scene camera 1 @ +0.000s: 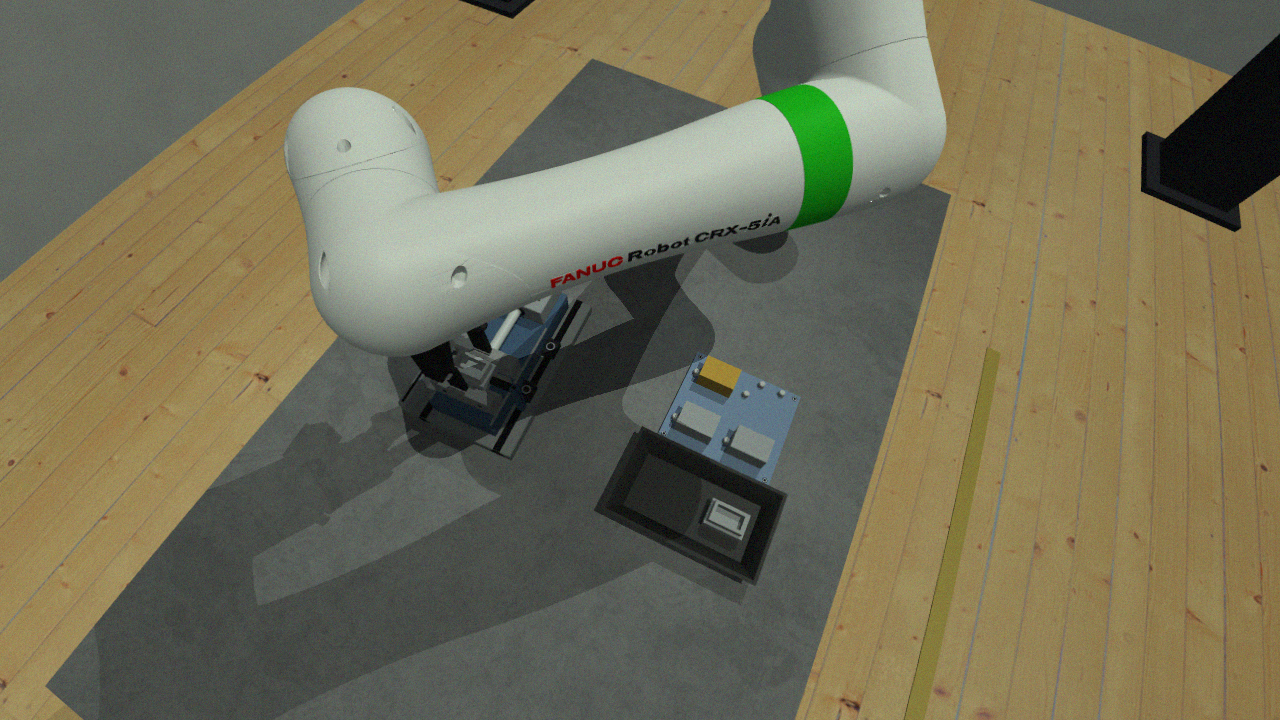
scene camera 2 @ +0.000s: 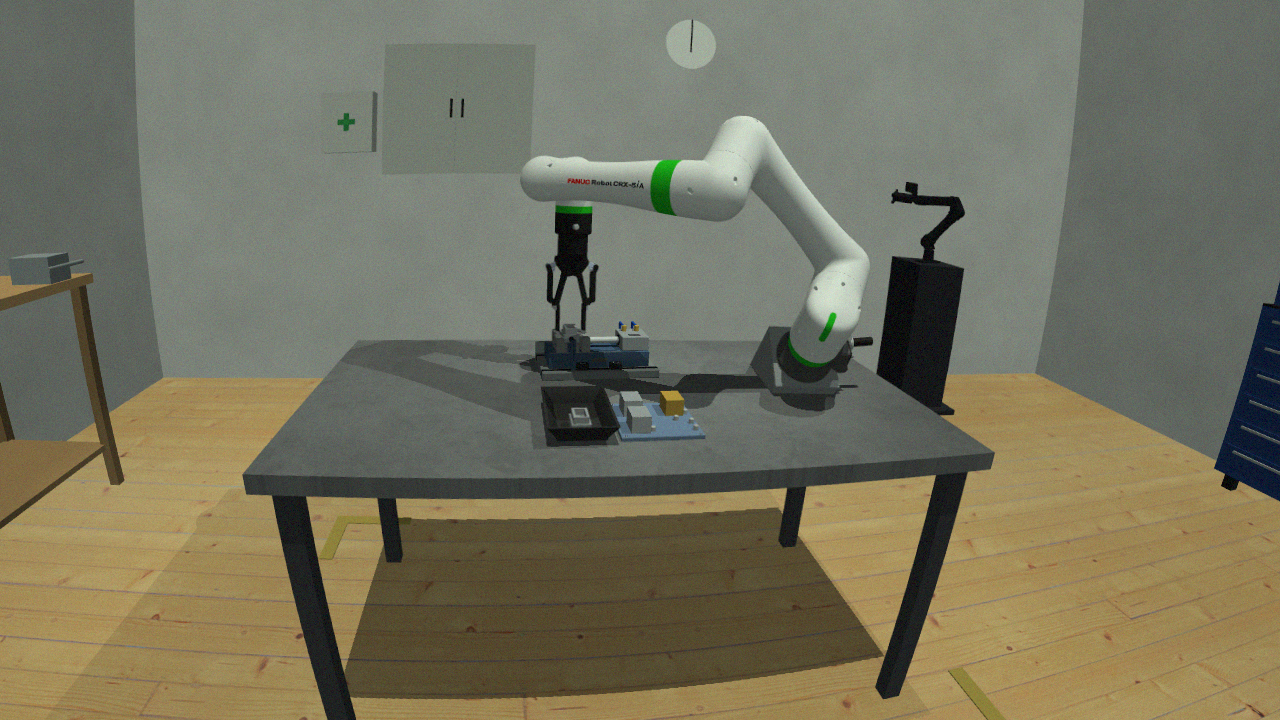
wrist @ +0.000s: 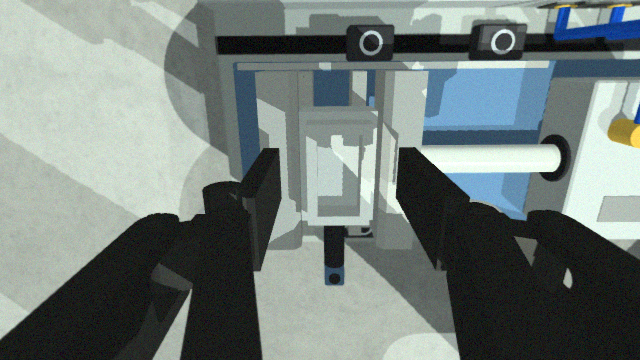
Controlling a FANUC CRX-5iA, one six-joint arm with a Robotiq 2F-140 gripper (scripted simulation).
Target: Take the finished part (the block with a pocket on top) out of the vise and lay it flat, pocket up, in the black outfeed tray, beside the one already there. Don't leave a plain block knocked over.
Labels:
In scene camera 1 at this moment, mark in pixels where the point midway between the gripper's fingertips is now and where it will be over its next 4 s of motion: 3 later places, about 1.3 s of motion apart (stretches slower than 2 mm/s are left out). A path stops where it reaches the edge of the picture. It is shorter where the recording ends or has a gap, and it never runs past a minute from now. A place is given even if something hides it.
My gripper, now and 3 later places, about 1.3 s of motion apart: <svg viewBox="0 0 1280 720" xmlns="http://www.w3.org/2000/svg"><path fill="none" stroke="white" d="M471 366L465 355L573 429L670 468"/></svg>

